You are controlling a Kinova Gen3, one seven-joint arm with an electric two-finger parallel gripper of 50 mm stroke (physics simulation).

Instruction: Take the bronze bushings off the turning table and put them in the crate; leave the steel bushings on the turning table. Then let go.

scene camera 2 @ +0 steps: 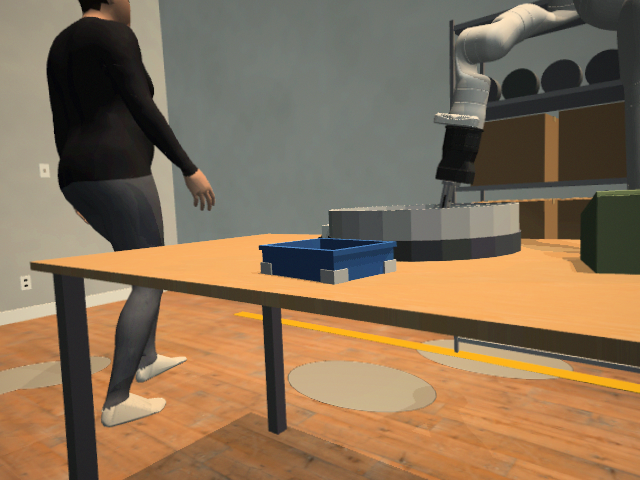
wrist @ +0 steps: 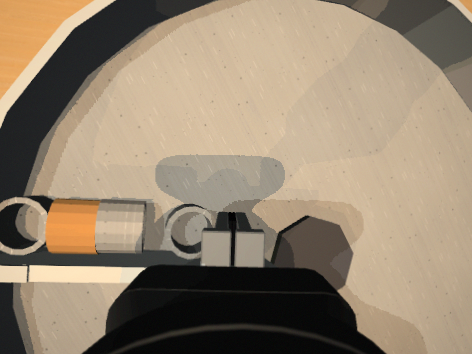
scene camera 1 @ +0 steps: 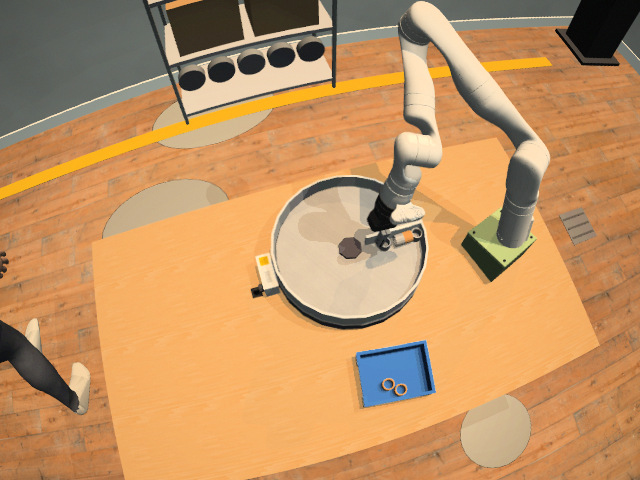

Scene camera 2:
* gripper: 443, 211
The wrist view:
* gripper: 231, 230
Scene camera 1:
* gripper: 378, 243
